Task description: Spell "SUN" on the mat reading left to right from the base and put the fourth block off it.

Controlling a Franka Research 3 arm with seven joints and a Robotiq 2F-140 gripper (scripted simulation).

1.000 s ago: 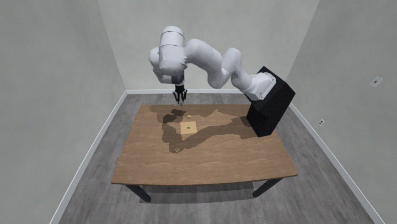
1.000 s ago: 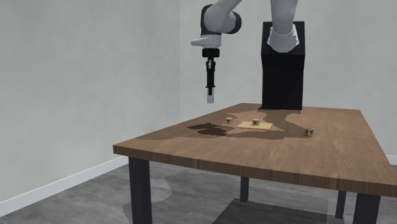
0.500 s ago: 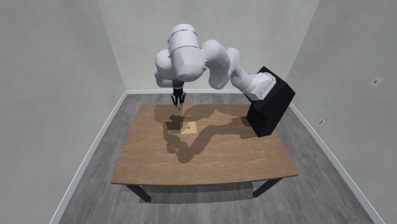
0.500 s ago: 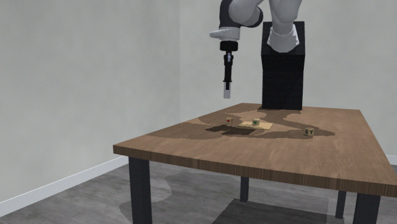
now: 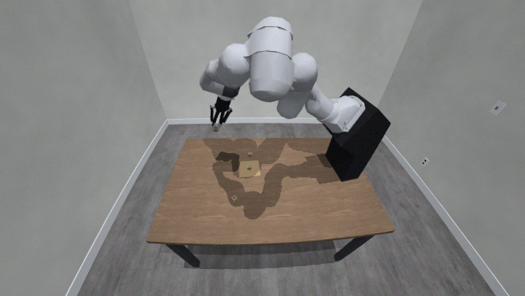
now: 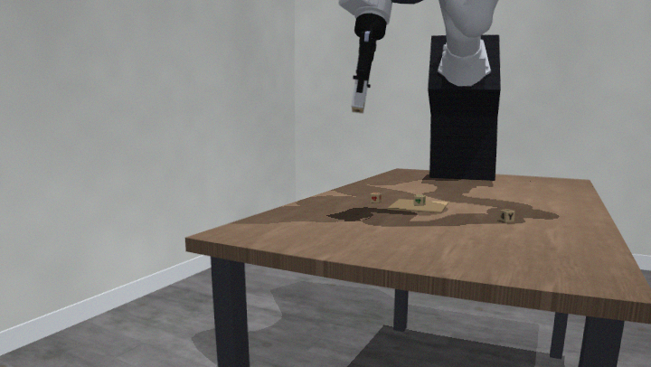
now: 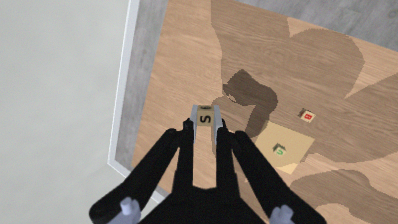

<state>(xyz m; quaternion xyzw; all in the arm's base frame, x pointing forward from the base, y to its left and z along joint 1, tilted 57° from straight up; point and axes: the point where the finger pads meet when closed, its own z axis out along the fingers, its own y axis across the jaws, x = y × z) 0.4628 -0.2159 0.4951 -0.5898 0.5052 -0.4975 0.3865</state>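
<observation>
The U block lies 18 cm behind my hand, 12 cm to the left of it and 27 cm below it. Round my hand: S block: 1 cm ahead, 2 cm below; tan mat: 18 cm behind, 12 cm to the left, 28 cm below.
</observation>
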